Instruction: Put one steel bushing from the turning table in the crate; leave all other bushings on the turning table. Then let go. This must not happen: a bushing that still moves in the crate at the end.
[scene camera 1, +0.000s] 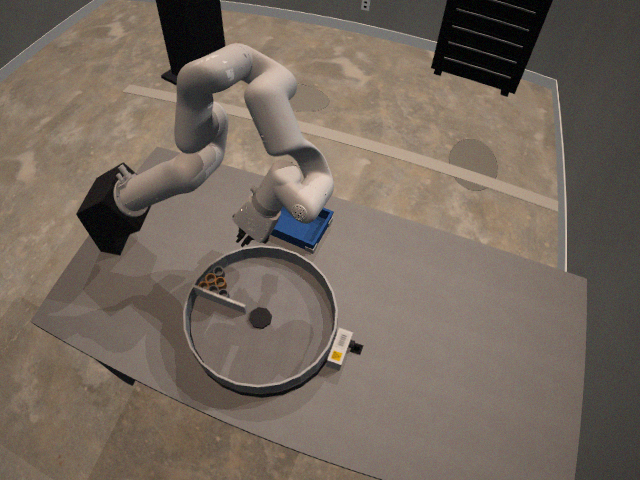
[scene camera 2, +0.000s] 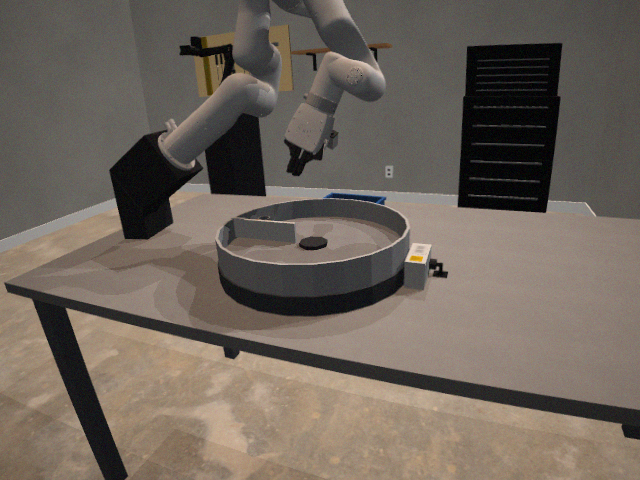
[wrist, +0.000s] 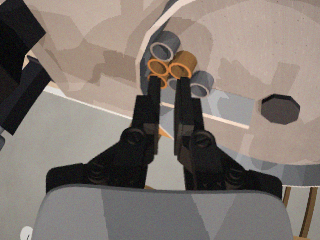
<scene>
my gripper: scene camera 1; scene camera 2; wrist 168, 93
same spot on my gripper: (scene camera 2: 295, 151) = (scene camera 1: 242, 230)
same spot on round grey turning table: (scene camera 2: 319, 239) = (scene camera 1: 265, 313)
</scene>
